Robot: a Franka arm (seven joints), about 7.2 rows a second.
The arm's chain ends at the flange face. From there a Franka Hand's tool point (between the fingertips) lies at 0.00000 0.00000 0.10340 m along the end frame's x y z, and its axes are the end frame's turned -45 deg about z.
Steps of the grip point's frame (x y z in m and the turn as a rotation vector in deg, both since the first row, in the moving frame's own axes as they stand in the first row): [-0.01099, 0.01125, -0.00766, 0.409, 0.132, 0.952]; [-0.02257, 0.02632, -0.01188, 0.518, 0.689, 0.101]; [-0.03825, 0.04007, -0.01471, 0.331, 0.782, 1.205]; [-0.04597, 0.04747, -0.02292, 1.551, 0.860, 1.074]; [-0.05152, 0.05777, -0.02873, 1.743, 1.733, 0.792]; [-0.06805, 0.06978, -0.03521, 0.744, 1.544, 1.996]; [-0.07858, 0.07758, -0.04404, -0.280, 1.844, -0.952]
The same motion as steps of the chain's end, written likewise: [0.00053, 0.01642, -0.00766, 0.383, -0.196, 0.952]; [0.00243, 0.03611, -0.01187, 0.853, 0.121, 0.101]; [0.00070, 0.05679, -0.01470, 0.787, 0.319, 1.205]; [0.00191, 0.06916, -0.02287, 1.705, -0.489, 1.074]; [0.00440, 0.08171, -0.02863, 2.458, -0.007, 0.792]; [0.00015, 0.10036, -0.03516, 1.618, 0.566, 1.996]; [-0.00340, 0.11244, -0.04399, 1.106, 1.502, -0.952]
